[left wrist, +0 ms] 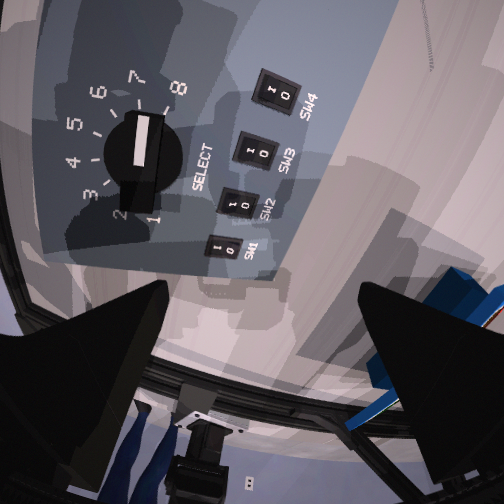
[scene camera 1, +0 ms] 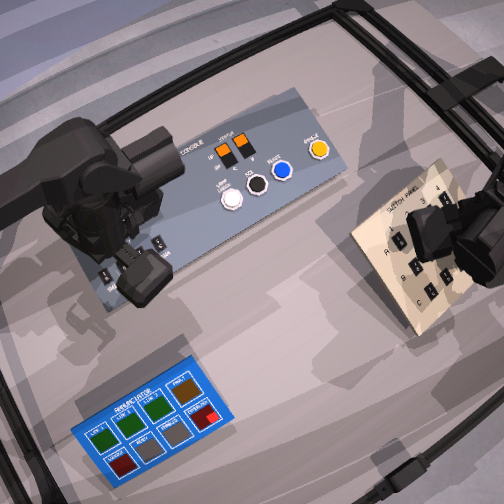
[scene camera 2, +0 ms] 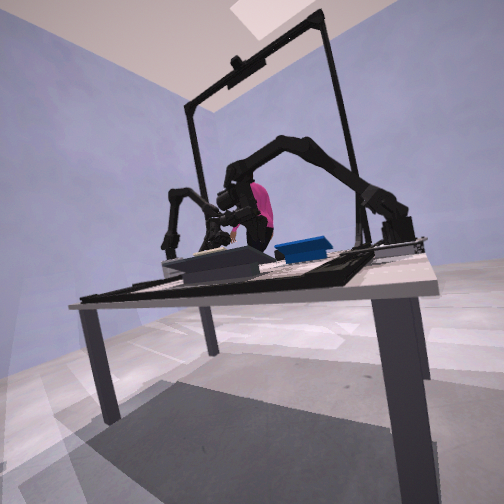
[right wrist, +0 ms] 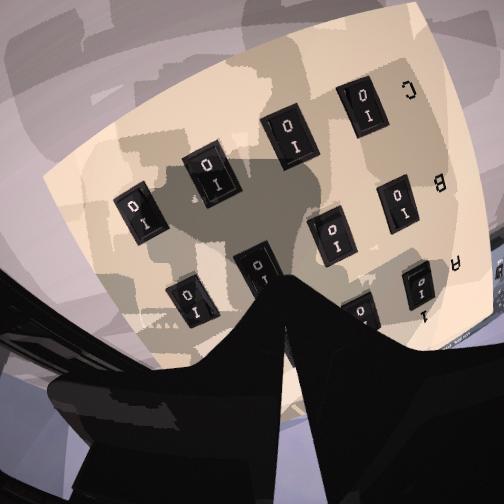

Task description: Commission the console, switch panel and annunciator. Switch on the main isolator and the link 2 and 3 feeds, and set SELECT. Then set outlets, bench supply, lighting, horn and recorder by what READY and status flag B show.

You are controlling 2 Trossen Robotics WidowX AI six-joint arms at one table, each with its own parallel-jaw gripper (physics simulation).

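Observation:
The grey console lies at the back centre. My left gripper hangs open over its left end. In the left wrist view the SELECT knob has its white bar between 2 and 7, with rockers SW1 to SW4 beside it. The beige switch panel lies at the right. My right gripper is shut, its tip on the panel among several black rockers. The blue annunciator lies at the front left, with green, grey and red tiles.
The console carries two orange rockers, a white, a black, a blue and an orange button. A black frame rail runs round the table.

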